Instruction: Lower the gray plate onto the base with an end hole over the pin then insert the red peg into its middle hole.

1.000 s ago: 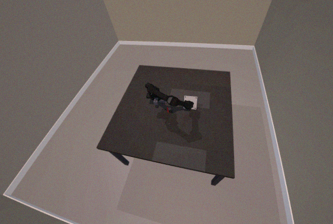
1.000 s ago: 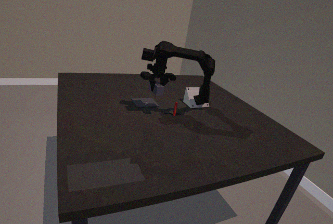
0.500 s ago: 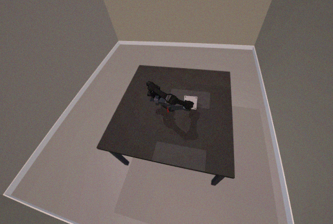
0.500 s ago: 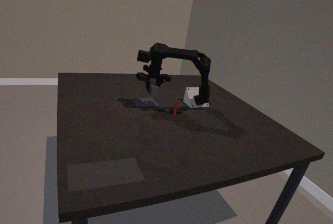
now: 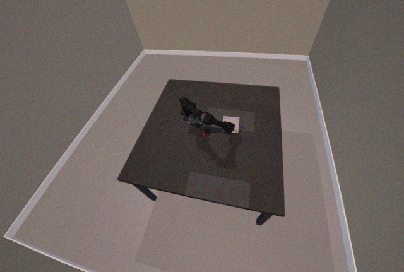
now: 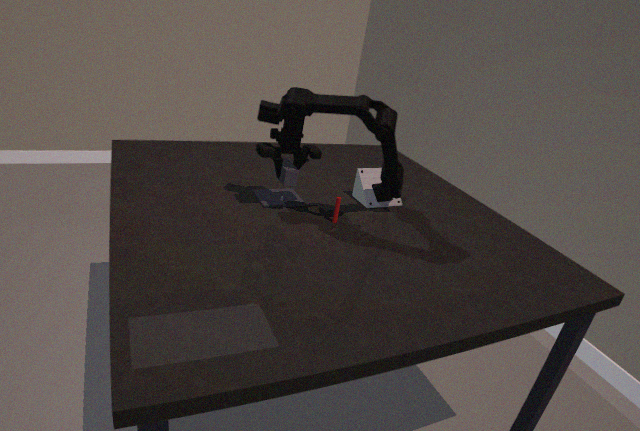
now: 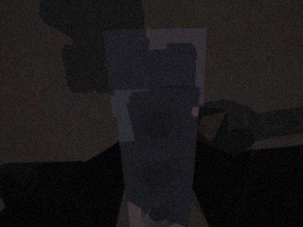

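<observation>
My gripper tip is 10 mm past the flat gray base, 40 mm to the left of it and 90 mm above it. Round my gripper tip: gray plate 30 mm above; then red peg 120 mm behind, 130 mm to the left, 60 mm below.
</observation>
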